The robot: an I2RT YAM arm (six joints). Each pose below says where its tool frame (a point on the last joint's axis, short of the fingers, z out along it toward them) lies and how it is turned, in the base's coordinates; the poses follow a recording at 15 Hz.
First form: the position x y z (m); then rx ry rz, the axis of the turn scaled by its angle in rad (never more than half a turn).
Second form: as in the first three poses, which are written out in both.
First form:
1: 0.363 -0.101 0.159 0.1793 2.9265 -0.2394
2: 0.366 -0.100 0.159 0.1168 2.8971 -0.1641
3: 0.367 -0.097 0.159 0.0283 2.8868 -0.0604
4: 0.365 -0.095 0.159 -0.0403 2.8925 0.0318
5: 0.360 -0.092 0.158 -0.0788 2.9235 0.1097
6: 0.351 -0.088 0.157 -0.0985 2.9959 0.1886
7: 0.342 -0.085 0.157 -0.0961 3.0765 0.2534
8: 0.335 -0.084 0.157 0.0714 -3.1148 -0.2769
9: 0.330 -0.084 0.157 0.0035 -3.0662 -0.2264
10: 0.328 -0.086 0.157 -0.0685 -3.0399 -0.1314
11: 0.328 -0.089 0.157 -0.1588 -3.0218 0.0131
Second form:
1:
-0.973 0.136 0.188 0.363
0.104 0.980 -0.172 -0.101
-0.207 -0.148 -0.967 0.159
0 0 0 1

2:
-0.969 0.092 0.230 0.366
0.066 0.991 -0.121 -0.100
-0.239 -0.102 -0.966 0.159
0 0 0 1

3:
-0.968 0.025 0.251 0.367
0.014 0.999 -0.044 -0.097
-0.252 -0.039 -0.967 0.159
0 0 0 1

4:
-0.969 -0.030 0.246 0.365
-0.025 0.999 0.025 -0.095
-0.246 0.018 -0.969 0.159
0 0 0 1

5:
-0.976 -0.061 0.211 0.360
-0.045 0.996 0.080 -0.092
-0.215 0.068 -0.974 0.158
0 0 0 1

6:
-0.988 -0.074 0.133 0.351
-0.056 0.990 0.129 -0.088
-0.141 0.120 -0.983 0.157
0 0 0 1

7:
-0.997 -0.066 0.048 0.342
-0.058 0.985 0.165 -0.085
-0.058 0.162 -0.985 0.157
0 0 0 1

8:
-0.999 -0.044 -0.018 0.335
-0.047 0.983 0.176 -0.084
0.010 0.177 -0.984 0.157
0 0 0 1

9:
-0.998 0.003 -0.067 0.330
-0.007 0.989 0.147 -0.084
0.067 0.147 -0.987 0.157
0 0 0 1

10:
-0.994 0.049 -0.096 0.328
0.041 0.995 0.088 -0.086
0.100 0.084 -0.991 0.157
0 0 0 1

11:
-0.988 0.104 -0.116 0.328
0.105 0.994 -0.003 -0.089
0.115 -0.015 -0.993 0.157
0 0 0 1

